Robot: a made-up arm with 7 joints. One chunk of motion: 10 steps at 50 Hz.
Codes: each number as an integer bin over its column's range. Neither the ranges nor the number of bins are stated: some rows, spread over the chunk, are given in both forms.
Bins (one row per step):
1: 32 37 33 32 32 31
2: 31 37 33 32 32 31
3: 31 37 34 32 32 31
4: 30 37 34 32 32 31
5: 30 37 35 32 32 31
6: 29 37 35 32 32 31
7: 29 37 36 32 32 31
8: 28 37 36 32 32 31
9: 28 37 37 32 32 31
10: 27 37 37 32 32 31
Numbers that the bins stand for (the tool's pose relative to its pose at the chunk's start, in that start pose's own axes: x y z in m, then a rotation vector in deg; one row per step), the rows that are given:
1: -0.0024 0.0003 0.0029 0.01 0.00 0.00
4: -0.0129 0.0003 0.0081 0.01 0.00 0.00
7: -0.0181 0.0003 0.0186 0.01 0.00 0.00
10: -0.0286 0.0003 0.0238 0.01 0.00 0.00
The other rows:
2: -0.0076 0.0003 0.0029 0.01 0.00 0.00
3: -0.0076 0.0003 0.0081 0.01 0.00 0.00
5: -0.0129 0.0003 0.0133 0.01 0.00 0.00
6: -0.0181 0.0003 0.0133 0.01 0.00 0.00
8: -0.0233 0.0003 0.0186 0.01 0.00 0.00
9: -0.0233 0.0003 0.0238 0.01 0.00 0.00

